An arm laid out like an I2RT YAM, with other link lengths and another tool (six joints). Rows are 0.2 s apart.
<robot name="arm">
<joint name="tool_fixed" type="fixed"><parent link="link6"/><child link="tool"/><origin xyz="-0.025 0.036 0.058" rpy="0.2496 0 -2.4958"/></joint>
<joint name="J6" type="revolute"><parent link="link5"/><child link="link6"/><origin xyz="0 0.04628 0.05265" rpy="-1.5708 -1.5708 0"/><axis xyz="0 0 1"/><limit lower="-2.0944" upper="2.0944"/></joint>
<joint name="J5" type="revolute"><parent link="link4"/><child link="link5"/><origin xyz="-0.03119 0.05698 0.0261" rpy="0 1.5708 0"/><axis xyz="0 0 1"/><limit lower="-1.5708" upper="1.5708"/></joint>
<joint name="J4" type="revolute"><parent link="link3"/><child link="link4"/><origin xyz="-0.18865 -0.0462 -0.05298" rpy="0 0 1.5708"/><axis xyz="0 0 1"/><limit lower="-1.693" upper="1.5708"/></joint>
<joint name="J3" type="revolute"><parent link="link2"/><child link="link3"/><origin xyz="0.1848 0 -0.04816" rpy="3.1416 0 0"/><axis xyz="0 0 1"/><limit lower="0" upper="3.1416"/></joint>
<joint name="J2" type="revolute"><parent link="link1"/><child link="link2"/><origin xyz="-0.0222 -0.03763 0.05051" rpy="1.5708 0 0"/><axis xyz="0 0 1"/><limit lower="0" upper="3.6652"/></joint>
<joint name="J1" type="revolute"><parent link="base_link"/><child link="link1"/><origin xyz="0 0 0.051" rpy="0 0 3.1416"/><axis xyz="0 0 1"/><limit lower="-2.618" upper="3.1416"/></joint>
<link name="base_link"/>
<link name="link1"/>
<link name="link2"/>
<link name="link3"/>
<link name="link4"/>
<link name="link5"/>
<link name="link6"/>
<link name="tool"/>
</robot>
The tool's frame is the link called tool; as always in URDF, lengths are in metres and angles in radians.
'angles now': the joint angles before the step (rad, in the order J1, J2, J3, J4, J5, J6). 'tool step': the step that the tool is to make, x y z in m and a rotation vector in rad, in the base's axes. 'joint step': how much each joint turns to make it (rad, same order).
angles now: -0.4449 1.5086 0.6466 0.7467 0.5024 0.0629
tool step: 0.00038 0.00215 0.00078 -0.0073 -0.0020 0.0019
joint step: 0.0081 -0.0023 -0.0040 0.0094 0.0068 -0.0057
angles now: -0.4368 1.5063 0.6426 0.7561 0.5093 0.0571
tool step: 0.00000 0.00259 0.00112 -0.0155 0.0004 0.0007
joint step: 0.0092 -0.0045 -0.0079 0.0171 0.0099 -0.0153
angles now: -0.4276 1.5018 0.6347 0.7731 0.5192 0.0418
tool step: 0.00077 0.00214 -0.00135 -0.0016 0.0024 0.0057
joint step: 0.0072 0.0039 -0.0042 0.0079 0.0018 -0.0026
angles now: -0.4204 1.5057 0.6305 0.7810 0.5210 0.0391
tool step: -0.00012 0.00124 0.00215 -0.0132 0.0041 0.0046
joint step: 0.0016 -0.0100 -0.0019 0.0014 -0.0018 -0.0161
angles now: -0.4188 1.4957 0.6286 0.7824 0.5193 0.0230
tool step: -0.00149 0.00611 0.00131 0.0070 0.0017 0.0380
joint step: 0.0041 -0.0349 -0.0171 -0.0237 -0.0343 0.0031
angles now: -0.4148 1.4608 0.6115 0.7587 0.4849 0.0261
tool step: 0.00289 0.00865 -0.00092 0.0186 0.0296 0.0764
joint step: 0.0030 -0.0274 0.0063 -0.0670 -0.0735 -0.0030
